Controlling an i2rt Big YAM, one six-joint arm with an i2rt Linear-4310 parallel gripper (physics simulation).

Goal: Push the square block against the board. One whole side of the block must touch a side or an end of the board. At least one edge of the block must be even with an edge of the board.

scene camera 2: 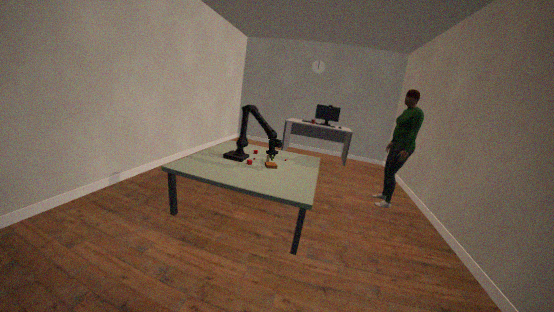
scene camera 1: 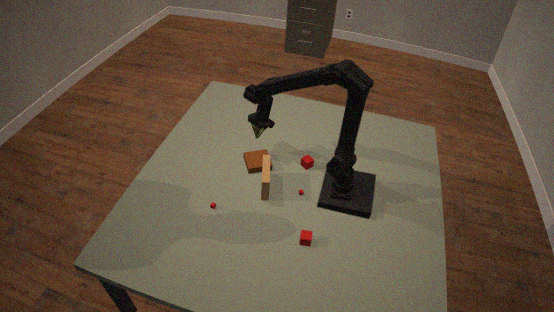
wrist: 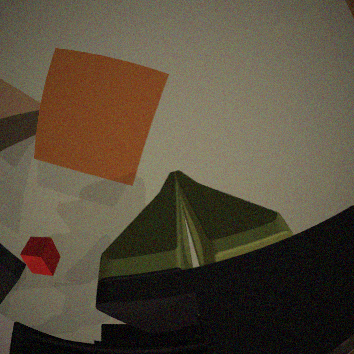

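Pixels of known places: gripper, between the fingertips: [scene camera 2: 272, 160] [scene camera 1: 257, 137] [wrist: 176, 179]; arm's base, origin of its link: [scene camera 2: 239, 154] [scene camera 1: 341, 188].
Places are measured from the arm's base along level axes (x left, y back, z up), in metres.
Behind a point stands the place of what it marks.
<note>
The square block [scene camera 1: 255, 161] {y -0.378, x -0.071, z -0.005 m} [scene camera 2: 271, 165] {y -0.385, x -0.136, z -0.007 m} [wrist: 100, 115] {y -0.379, x -0.097, z -0.005 m} is orange and lies flat on the table. The board [scene camera 1: 266, 177] {y -0.299, x 0.080, z 0.068 m} [wrist: 15, 102] {y -0.337, x -0.023, z 0.002 m} is a lighter, narrow wooden piece that stands beside the block. In scene camera 1 its far end overlaps the block's near side, and a strip of block shows on each side of it. The wrist view shows the board at the block's left edge. I cannot tell whether a whole side touches or whether edges are even. My gripper [scene camera 1: 258, 136] {y -0.393, x -0.162, z 0.050 m} [scene camera 2: 272, 158] {y -0.393, x -0.162, z 0.050 m} [wrist: 176, 179] {y -0.393, x -0.162, z 0.050 m} is shut and empty, with green fingertips pointing down, above the table just beyond the block.
A red cube [scene camera 1: 307, 162] {y -0.159, x -0.112, z 0.003 m} [wrist: 41, 257] {y -0.186, x -0.135, z 0.003 m} lies right of the block, between it and the arm's base [scene camera 1: 347, 200] {y 0.027, x 0.062, z 0.001 m}. Another red cube [scene camera 1: 306, 238] {y -0.107, x 0.279, z 0.004 m} lies nearer the front. Small red cubes lie right [scene camera 1: 301, 192] {y -0.159, x 0.042, z -0.022 m} and left [scene camera 1: 213, 205] {y -0.480, x 0.195, z -0.021 m} of the board.
</note>
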